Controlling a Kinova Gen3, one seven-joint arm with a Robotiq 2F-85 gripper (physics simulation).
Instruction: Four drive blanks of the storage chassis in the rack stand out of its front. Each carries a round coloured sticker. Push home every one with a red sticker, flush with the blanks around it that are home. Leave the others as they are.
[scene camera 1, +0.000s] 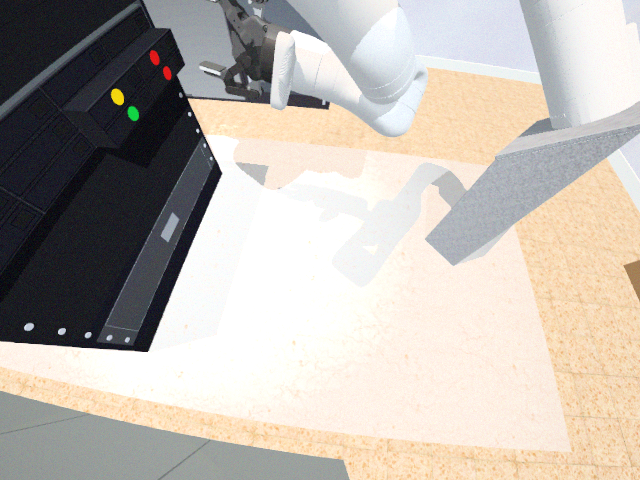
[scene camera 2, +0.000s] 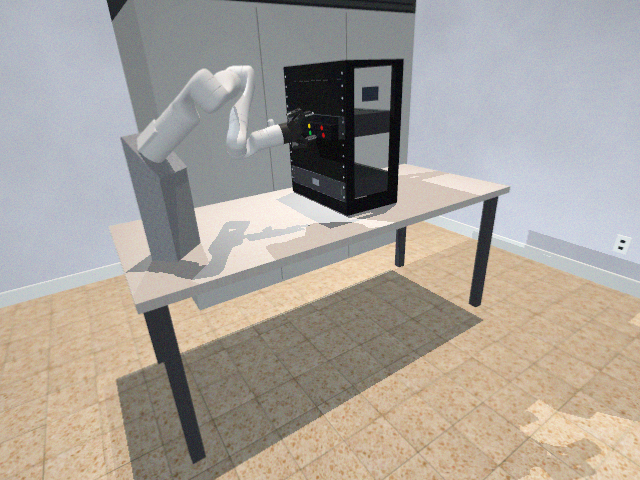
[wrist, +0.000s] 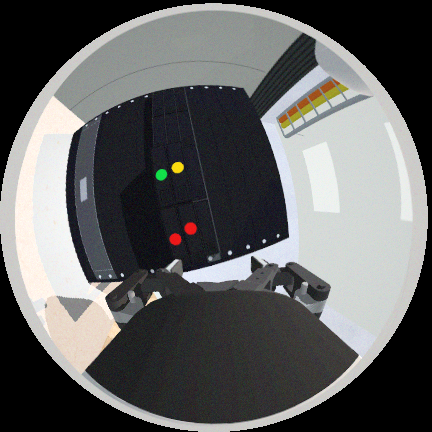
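The rack (scene camera 1: 175, 273) (scene camera 2: 349, 155) holds the black storage chassis (scene camera 1: 31, 165) (wrist: 170, 115). Four blanks stand out of its front. An upper red sticker (scene camera 1: 154, 57) (scene camera 2: 321, 127) (wrist: 190, 228) and a lower red sticker (scene camera 1: 166, 72) (scene camera 2: 323, 135) (wrist: 175, 239) mark two, at the end nearer my gripper in the wrist view. The yellow sticker (scene camera 1: 117, 96) (scene camera 2: 309, 126) (wrist: 177, 167) sits above the green sticker (scene camera 1: 133, 113) (scene camera 2: 310, 133) (wrist: 161, 174). My gripper (scene camera 1: 214, 33) (scene camera 2: 310, 125) (wrist: 216, 265) is open and empty, in front of the rack and apart from the blanks.
A grey lower panel (scene camera 1: 155, 253) (scene camera 2: 317, 182) (wrist: 86, 200) with a light label crosses the rack's bottom. The rack stands on the table (scene camera 1: 439, 361) (scene camera 2: 439, 196). The arm's grey pedestal (scene camera 1: 496, 196) (scene camera 2: 162, 206) stands on the same table. Cabinets (scene camera 2: 217, 103) stand behind.
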